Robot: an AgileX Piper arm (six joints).
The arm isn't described. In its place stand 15 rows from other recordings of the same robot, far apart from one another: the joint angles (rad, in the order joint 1, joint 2, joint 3, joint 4, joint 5, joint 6), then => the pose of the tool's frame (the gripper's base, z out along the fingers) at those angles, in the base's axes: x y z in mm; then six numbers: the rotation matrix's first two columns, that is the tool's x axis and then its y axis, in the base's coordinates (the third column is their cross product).
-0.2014 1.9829 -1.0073 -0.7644 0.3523 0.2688 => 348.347, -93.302, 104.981, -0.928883, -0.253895, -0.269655, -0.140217, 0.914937, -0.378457
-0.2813 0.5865 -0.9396 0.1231 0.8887 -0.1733 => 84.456, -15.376, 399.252, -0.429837, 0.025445, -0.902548, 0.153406, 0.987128, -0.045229
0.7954 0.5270 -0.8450 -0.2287 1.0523 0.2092 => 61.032, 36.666, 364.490, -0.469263, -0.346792, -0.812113, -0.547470, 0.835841, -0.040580
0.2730 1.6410 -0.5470 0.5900 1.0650 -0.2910 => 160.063, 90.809, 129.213, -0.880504, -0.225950, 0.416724, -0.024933, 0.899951, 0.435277
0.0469 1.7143 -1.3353 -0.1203 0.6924 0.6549 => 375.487, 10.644, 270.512, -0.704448, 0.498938, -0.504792, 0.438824, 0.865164, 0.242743
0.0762 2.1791 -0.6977 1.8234 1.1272 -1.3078 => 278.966, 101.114, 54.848, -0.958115, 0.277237, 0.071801, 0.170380, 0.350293, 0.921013
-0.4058 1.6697 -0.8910 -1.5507 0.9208 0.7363 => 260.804, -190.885, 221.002, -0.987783, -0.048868, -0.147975, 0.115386, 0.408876, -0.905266
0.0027 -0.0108 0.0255 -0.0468 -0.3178 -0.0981 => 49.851, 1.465, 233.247, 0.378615, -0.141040, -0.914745, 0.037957, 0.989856, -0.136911
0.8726 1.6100 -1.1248 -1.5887 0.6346 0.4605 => 270.977, 238.984, 299.241, 0.136407, -0.971898, -0.191852, -0.330432, 0.137934, -0.933696
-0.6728 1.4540 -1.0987 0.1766 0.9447 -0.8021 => 231.162, -167.631, 278.629, -0.930464, -0.071890, -0.359262, -0.027261, 0.991427, -0.127786
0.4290 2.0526 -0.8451 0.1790 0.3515 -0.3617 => 273.673, 131.315, 48.863, -0.806661, -0.579962, -0.113767, -0.586987, 0.808616, 0.039844
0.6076 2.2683 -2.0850 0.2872 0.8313 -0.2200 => 414.043, 311.102, 242.402, -0.630655, -0.466533, -0.620178, -0.679198, 0.718413, 0.150241
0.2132 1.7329 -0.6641 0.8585 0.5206 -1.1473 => 247.432, 88.618, 117.141, -0.792035, -0.505027, -0.342969, -0.597044, 0.758010, 0.262600
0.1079 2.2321 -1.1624 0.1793 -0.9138 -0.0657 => 449.938, 35.812, 118.871, -0.074447, 0.036279, -0.996565, 0.036724, 0.998760, 0.033615
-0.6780 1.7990 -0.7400 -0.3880 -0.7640 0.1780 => 284.581, -198.608, 173.233, -0.233089, 0.052939, -0.971013, 0.384601, 0.922125, -0.042049
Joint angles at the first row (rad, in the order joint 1, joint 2, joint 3, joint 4, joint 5, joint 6):
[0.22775 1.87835 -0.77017 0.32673 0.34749 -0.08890]
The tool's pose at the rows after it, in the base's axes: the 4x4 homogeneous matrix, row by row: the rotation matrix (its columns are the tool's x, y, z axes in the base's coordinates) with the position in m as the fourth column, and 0 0 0 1 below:
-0.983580, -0.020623, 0.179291, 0.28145; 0.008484, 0.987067, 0.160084, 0.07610; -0.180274, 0.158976, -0.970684, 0.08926; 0, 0, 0, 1
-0.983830, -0.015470, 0.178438, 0.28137; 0.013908, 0.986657, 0.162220, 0.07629; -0.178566, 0.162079, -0.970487, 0.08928; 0, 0, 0, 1
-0.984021, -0.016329, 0.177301, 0.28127; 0.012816, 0.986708, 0.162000, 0.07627; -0.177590, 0.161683, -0.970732, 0.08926; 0, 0, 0, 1
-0.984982, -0.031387, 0.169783, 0.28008; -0.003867, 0.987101, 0.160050, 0.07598; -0.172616, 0.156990, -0.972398, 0.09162; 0, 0, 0, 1
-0.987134, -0.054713, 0.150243, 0.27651; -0.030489, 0.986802, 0.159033, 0.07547; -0.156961, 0.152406, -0.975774, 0.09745; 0, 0, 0, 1
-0.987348, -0.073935, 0.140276, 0.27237; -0.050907, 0.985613, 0.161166, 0.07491; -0.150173, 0.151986, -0.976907, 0.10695; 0, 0, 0, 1
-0.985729, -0.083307, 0.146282, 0.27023; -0.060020, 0.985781, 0.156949, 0.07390; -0.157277, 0.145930, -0.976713, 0.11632; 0, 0, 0, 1
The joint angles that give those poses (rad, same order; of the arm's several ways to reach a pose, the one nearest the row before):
[0.22804 1.88042 -0.77018 0.34071 0.35263 -0.08688]
[0.22803 1.88041 -0.77017 0.34671 0.35365 -0.08690]
[0.22803 1.88041 -0.77019 0.34572 0.35480 -0.08689]
[0.22804 1.87117 -0.77018 0.33013 0.37099 -0.08686]
[0.22804 1.84734 -0.76814 0.30728 0.41139 -0.08690]
[0.22802 1.80932 -0.76439 0.28954 0.45427 -0.08568]
[0.22801 1.77398 -0.76429 0.26139 0.48213 -0.06641]

